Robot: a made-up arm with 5 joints.
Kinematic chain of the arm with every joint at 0, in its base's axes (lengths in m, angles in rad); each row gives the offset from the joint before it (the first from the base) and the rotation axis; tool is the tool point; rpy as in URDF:
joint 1: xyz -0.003 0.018 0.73 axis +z
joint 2: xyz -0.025 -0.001 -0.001 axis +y
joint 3: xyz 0.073 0 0.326 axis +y
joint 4: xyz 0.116 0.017 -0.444 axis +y
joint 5: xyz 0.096 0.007 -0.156 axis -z
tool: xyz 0.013 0.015 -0.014 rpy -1.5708 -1.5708 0
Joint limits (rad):
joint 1: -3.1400..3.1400
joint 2: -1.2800..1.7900
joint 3: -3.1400..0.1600
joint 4: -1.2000..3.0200
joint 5: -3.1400..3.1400
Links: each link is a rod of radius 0.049 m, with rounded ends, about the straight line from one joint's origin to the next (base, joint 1, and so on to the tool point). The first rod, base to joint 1, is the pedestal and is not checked.
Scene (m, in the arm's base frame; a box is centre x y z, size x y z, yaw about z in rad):
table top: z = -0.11
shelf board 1: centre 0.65 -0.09 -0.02 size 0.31 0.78 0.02 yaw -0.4
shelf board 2: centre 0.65 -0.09 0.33 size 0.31 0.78 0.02 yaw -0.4
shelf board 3: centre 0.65 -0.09 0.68 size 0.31 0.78 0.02 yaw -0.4
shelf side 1: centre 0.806 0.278 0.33 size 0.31 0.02 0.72 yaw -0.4
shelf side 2: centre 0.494 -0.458 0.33 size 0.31 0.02 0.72 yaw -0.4
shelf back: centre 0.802 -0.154 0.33 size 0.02 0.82 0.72 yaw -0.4
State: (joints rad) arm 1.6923 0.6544 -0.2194 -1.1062 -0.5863
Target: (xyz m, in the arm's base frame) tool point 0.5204 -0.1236 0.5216
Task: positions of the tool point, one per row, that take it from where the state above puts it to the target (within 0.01 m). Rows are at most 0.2 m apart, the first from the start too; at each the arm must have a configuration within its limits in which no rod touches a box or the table.
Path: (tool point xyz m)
1: 0.0162 0.3839 0.4282
2: 0.1342 0.3910 0.4385
3: 0.2563 0.3585 0.4511
4: 0.3689 0.2850 0.4657
5: 0.4582 0.1741 0.4824
6: 0.5118 0.0338 0.5010
7: 0.5204 -0.1236 0.5216

